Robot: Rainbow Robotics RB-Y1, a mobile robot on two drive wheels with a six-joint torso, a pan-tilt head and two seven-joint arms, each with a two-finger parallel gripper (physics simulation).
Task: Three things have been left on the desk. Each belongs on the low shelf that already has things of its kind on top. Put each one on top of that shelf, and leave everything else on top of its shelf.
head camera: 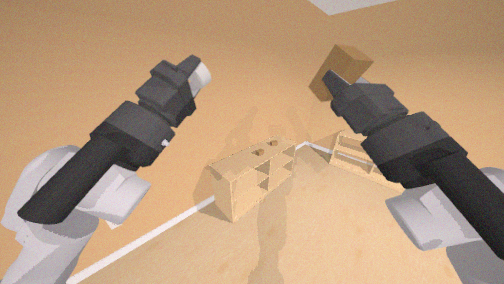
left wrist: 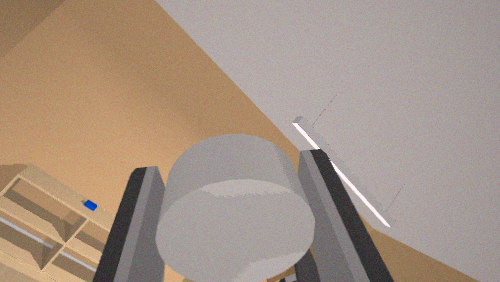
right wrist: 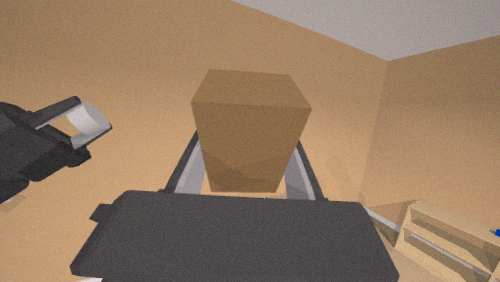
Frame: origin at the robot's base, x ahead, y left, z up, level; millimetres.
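Where they show: left gripper, fingertip midpoint: [head camera: 198, 69] [left wrist: 231, 175] [right wrist: 96, 113]; right gripper, fingertip midpoint: [head camera: 338, 75] [right wrist: 247, 137].
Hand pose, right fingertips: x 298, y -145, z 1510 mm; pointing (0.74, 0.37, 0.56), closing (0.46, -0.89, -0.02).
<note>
Things, the pixels of their centre, and the offset from my right fingertips.
- white cylinder at the middle of its body: [left wrist: 235, 212] [head camera: 198, 74] [right wrist: 89, 118] dx -12, dy +287, dz -3 mm
- brown box at the middle of its body: [right wrist: 246, 138] [head camera: 337, 75] dx +1, dy +1, dz -1 mm
My left gripper [head camera: 200, 74] [left wrist: 231, 175] [right wrist: 96, 113] is shut on a white cylinder [head camera: 203, 76] [left wrist: 235, 230] [right wrist: 90, 118], held up in the air. My right gripper [head camera: 345, 77] [right wrist: 247, 137] is shut on a brown box [head camera: 336, 64] [right wrist: 250, 90], also raised. In the head view, a low shelf [head camera: 225, 197] beyond and below the grippers has two small brown blocks [head camera: 258, 152] [head camera: 273, 143] on top. Another low shelf [head camera: 355, 171] [left wrist: 55, 192] [right wrist: 450, 217] is partly hidden by the right gripper in the head view; a blue block [left wrist: 90, 205] [right wrist: 497, 232] sits on it.
The shelves stand near the walls, on either side of a room corner marked by a white baseboard [head camera: 150, 234] [right wrist: 382, 218]. A ceiling lamp [left wrist: 350, 182] shows in the left wrist view. The desk does not show in these views.
</note>
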